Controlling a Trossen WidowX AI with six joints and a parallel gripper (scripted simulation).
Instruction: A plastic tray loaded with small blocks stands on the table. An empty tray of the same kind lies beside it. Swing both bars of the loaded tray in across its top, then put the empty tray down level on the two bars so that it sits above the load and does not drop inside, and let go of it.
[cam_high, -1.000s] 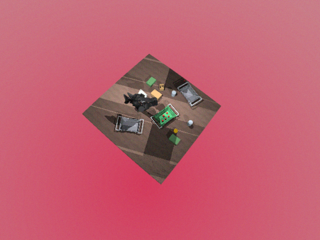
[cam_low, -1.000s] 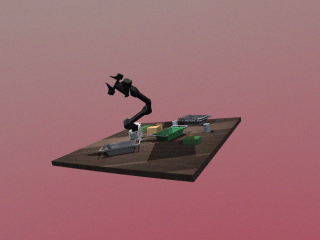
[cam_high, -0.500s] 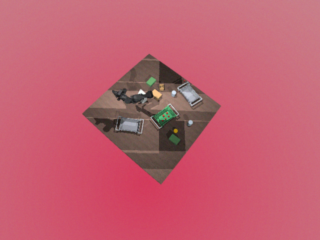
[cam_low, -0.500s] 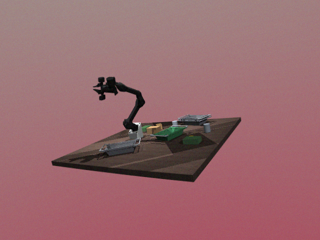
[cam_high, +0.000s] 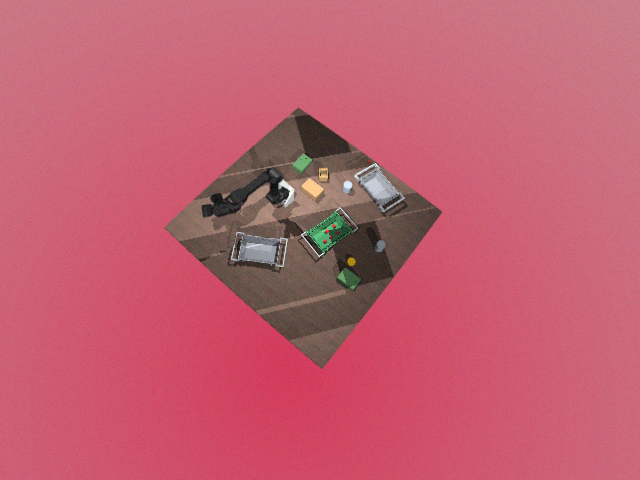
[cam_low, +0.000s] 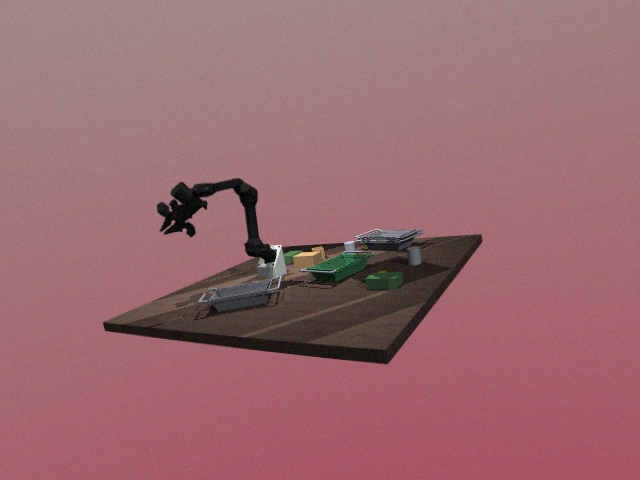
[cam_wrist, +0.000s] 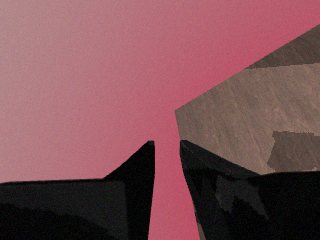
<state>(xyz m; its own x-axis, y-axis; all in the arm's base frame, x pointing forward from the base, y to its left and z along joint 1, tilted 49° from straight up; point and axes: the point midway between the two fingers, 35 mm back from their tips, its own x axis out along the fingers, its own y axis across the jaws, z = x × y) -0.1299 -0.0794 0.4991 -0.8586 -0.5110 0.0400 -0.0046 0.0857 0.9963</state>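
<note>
My gripper tip is 30 cm short of the grey tray, 6 cm to the right of it and 28 cm above it. From my gripper tip the other things lie so: brown crate 29 cm ahead, 73 cm to the left, 31 cm below; then yellow disc 78 cm ahead, 35 cm to the left, 32 cm below.
</note>
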